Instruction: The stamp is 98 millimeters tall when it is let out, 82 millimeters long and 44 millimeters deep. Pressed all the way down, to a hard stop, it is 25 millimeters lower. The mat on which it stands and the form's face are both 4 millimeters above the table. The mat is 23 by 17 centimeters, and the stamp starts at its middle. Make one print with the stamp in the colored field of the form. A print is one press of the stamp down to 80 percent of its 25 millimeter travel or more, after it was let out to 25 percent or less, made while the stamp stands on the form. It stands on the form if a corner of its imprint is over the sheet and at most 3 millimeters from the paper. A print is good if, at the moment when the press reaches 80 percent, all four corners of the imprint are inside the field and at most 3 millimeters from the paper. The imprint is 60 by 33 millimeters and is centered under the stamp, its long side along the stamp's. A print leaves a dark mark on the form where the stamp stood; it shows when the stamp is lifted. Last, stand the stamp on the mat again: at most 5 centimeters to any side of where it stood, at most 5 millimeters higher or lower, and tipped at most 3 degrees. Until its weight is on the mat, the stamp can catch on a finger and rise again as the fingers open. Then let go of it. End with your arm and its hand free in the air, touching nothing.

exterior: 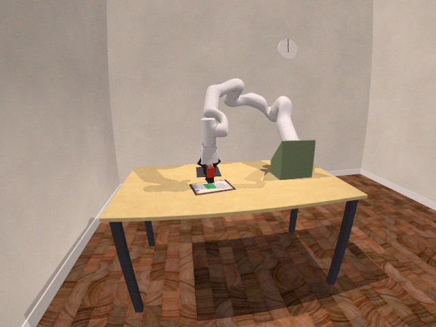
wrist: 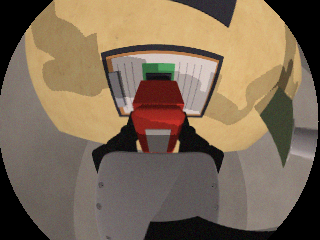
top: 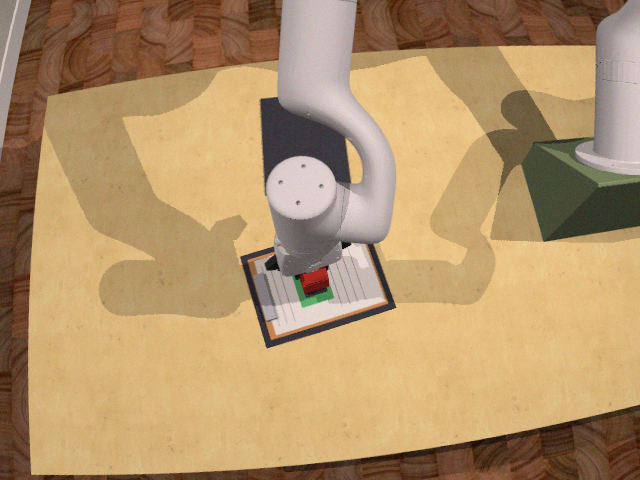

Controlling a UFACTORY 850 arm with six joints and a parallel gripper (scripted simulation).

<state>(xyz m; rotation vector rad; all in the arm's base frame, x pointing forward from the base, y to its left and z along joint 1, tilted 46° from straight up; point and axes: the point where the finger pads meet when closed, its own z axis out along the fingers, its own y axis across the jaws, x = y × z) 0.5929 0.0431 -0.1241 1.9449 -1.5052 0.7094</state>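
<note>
Right now my hand is 10 cm above the form and 1 cm to the right of it. From my hand the other things lie so: mat (29 cm to the right, 10 cm below, 1 cm behind); red stamp (2 cm below).
</note>
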